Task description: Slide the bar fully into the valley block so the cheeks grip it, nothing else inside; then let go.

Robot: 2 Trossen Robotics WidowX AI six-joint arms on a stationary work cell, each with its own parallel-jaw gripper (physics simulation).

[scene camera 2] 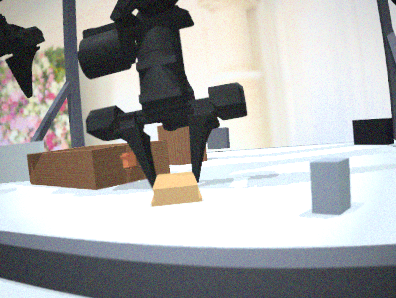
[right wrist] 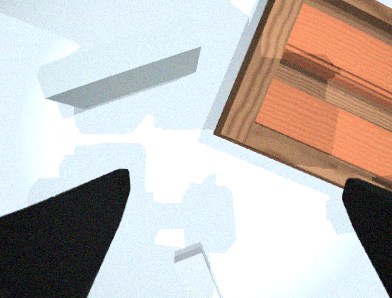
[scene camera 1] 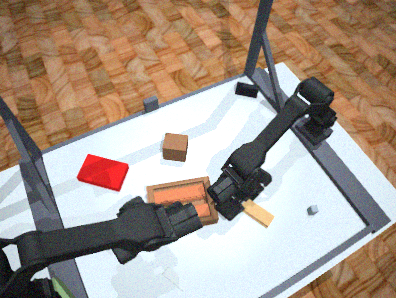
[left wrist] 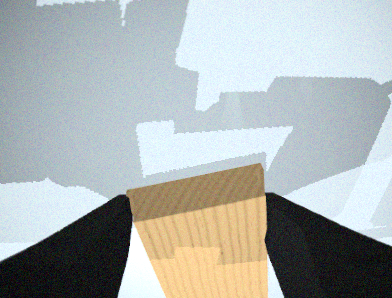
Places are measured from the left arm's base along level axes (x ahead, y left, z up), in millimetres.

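Where they show: left gripper, between the fingertips: (scene camera 1: 246,206) (left wrist: 196,206); right gripper, between the fingertips: (scene camera 2: 11,104) (right wrist: 236,183); left arm's base, origin of its link: (scene camera 1: 315,127).
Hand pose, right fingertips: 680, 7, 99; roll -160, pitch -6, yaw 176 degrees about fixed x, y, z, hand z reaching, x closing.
Note:
Each offset is from my right fingertips to the top centre of the thing, as dx, dy, dz.
The light wooden bar {-306, +105, -119} (scene camera 1: 258,213) (scene camera 2: 176,194) (left wrist: 205,235) is low over the table, right of the valley block in scene camera 1. My left gripper (scene camera 2: 175,183) (left wrist: 196,206) is shut on it, one finger against each long side. Whether the bar touches the table is unclear. The valley block {-124, -45, -84} (scene camera 1: 177,181) (scene camera 2: 70,171) (right wrist: 239,122) is a brown frame with two orange cheeks (scene camera 1: 180,194) (right wrist: 300,107) and a groove between them; no bar shows in the visible groove. My right gripper (right wrist: 236,183) is open and empty beside the block; its fingertips are hidden in scene camera 1.
A brown block {-219, -219, -60} (scene camera 1: 175,146) and a red slab {+21, -284, -105} (scene camera 1: 103,172) lie behind the valley block. A small grey block {-452, +205, -99} (scene camera 1: 312,209) (scene camera 2: 330,187) stands right of the bar. A pale wedge-shaped piece {+61, -72, -65} (right wrist: 120,80) lies beside the valley block. A black box {-594, -287, -84} (scene camera 1: 246,90) (scene camera 2: 373,131) is at the back edge.

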